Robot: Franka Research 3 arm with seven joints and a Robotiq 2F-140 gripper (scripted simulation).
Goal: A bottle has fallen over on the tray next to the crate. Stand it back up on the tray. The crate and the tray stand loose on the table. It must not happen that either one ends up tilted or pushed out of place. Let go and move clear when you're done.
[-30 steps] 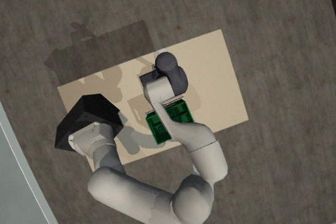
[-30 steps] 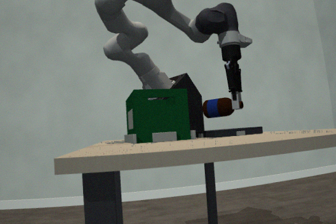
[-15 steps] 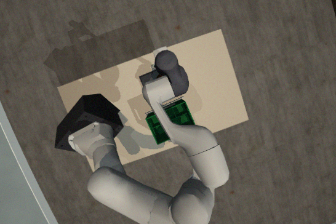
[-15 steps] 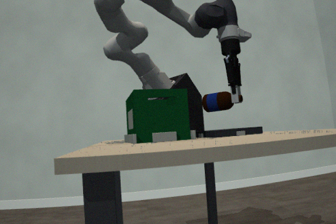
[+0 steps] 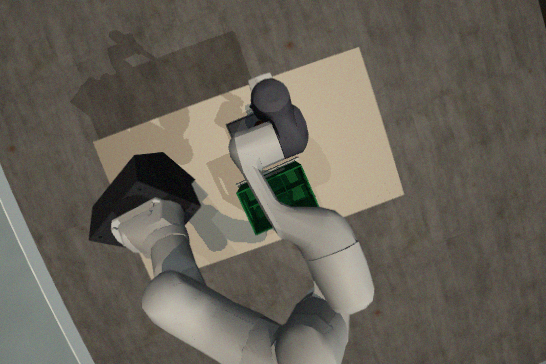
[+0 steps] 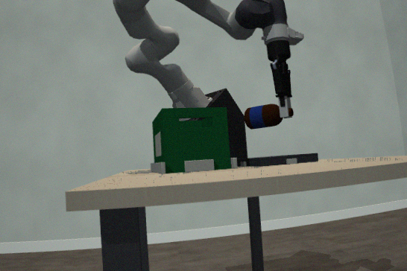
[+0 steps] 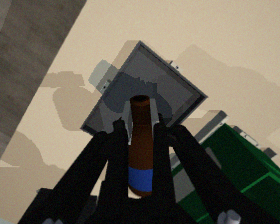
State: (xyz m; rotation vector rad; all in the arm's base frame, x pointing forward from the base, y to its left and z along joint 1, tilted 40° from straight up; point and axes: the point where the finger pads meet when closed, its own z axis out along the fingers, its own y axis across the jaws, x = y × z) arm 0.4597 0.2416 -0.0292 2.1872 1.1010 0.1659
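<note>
The bottle is 4 cm behind my hand, 4 cm to the right of it and 2 cm below it. Also, from my hand: dark grey tray: 5 cm behind, 4 cm to the right, 17 cm below; then green crate: 7 cm behind, 31 cm to the right, 9 cm below.
</note>
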